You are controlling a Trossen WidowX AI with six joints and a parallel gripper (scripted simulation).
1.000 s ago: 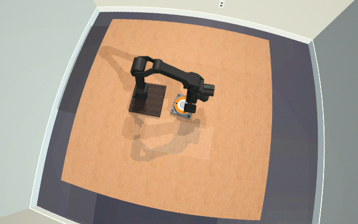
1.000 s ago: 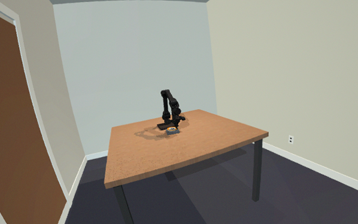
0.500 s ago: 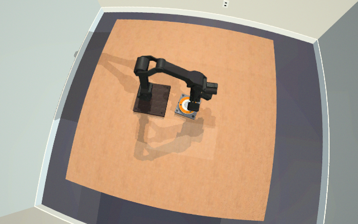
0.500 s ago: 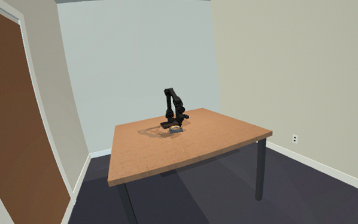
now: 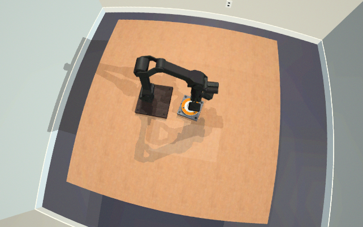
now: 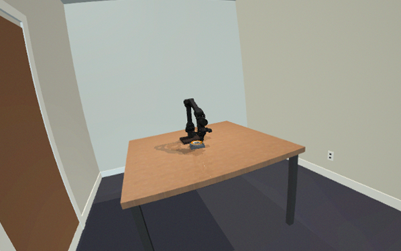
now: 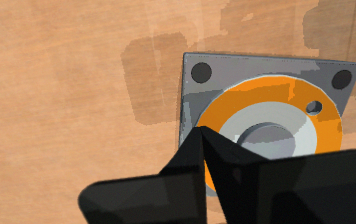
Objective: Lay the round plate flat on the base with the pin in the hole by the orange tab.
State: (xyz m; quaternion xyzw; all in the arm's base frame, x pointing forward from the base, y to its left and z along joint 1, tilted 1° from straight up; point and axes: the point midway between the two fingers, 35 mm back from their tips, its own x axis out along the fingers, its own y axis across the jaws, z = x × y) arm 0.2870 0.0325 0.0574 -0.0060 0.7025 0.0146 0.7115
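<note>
My gripper tip is now 2 cm past the round plate, 2 cm to the left of it and 1 cm above it. The rest, counted from my gripper tip: square grey base (2 cm behind, 5 cm to the right, 2 cm below).
</note>
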